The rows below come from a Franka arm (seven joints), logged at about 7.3 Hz.
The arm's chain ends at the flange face. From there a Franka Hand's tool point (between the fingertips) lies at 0.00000 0.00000 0.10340 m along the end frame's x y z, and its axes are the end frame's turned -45 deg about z.
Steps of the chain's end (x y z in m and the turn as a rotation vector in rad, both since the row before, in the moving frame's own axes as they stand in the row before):
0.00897 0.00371 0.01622 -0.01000 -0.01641 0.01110
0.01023 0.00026 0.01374 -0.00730 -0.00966 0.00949
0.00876 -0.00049 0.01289 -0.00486 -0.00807 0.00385
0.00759 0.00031 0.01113 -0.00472 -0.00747 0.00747
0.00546 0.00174 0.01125 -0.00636 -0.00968 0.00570
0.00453 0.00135 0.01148 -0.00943 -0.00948 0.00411
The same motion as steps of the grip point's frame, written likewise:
0.00179 0.00849 0.01620 0.00453 -0.01867 0.01110
0.00581 0.00724 0.01373 0.00167 -0.01199 0.00949
0.00560 0.00561 0.01289 0.00227 -0.00914 0.00385
0.00426 0.00538 0.01113 0.00194 -0.00862 0.00747
0.00146 0.00485 0.01124 0.00235 -0.01134 0.00570
0.00087 0.00415 0.01147 0.00004 -0.01337 0.00411

